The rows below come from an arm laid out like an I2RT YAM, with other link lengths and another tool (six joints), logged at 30 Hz.
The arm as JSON. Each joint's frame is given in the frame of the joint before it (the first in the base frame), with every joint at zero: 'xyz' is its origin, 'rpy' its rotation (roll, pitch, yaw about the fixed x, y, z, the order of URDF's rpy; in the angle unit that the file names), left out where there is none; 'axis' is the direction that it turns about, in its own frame. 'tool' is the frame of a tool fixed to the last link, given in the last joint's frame.
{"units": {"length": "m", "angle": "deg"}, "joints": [
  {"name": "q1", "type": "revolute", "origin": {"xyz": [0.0, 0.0, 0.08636]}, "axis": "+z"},
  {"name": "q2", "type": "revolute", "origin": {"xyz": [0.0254, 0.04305, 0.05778]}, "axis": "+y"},
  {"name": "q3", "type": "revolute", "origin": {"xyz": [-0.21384, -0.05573, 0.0]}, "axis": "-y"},
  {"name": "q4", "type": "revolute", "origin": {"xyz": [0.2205, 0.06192, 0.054]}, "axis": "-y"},
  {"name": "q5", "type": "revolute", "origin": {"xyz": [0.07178, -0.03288, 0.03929]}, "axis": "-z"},
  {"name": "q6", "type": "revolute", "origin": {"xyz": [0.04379, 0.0, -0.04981]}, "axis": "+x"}
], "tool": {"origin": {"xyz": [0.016, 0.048, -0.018], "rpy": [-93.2, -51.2, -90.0]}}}
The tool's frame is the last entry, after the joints.
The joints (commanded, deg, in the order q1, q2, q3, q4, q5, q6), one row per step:
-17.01 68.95 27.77 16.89 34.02 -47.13
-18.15 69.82 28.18 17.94 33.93 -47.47
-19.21 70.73 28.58 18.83 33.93 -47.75
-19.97 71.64 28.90 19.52 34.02 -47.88
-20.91 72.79 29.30 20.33 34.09 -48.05
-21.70 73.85 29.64 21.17 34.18 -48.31
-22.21 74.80 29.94 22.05 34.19 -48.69
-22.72 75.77 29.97 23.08 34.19 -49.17
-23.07 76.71 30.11 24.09 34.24 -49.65
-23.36 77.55 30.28 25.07 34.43 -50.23
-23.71 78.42 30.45 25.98 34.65 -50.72
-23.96 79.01 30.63 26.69 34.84 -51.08
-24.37 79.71 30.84 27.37 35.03 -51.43
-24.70 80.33 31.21 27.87 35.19 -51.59
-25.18 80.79 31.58 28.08 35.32 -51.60
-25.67 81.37 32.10 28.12 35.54 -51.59
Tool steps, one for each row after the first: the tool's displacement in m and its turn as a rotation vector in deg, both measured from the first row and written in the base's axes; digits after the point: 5 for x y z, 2 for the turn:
0.00143 -0.00578 0.00048 -0.33 -0.31 -0.94
0.00250 -0.01125 0.00046 -0.61 -0.46 -1.91
0.00334 -0.01532 -0.00033 -0.75 -0.44 -2.71
0.00425 -0.02035 -0.00152 -0.89 -0.35 -3.66
0.00507 -0.02479 -0.00266 -1.10 -0.24 -4.44
0.00622 -0.02806 -0.00357 -1.38 -0.15 -4.84
0.00652 -0.03107 -0.00572 -1.67 0.15 -5.19
0.00739 -0.03361 -0.00724 -2.01 0.34 -5.43
0.00825 -0.03610 -0.00826 -2.48 0.54 -5.71
0.00888 -0.03878 -0.00954 -2.88 0.78 -6.11
0.00959 -0.04087 -0.00994 -3.24 0.82 -6.43
0.00999 -0.04365 -0.01072 -3.55 0.96 -6.91
0.01103 -0.04616 -0.01069 -3.77 0.89 -7.34
0.01145 -0.04905 -0.01047 -3.86 0.83 -7.95
0.01201 -0.05217 -0.01033 -3.91 0.89 -8.64

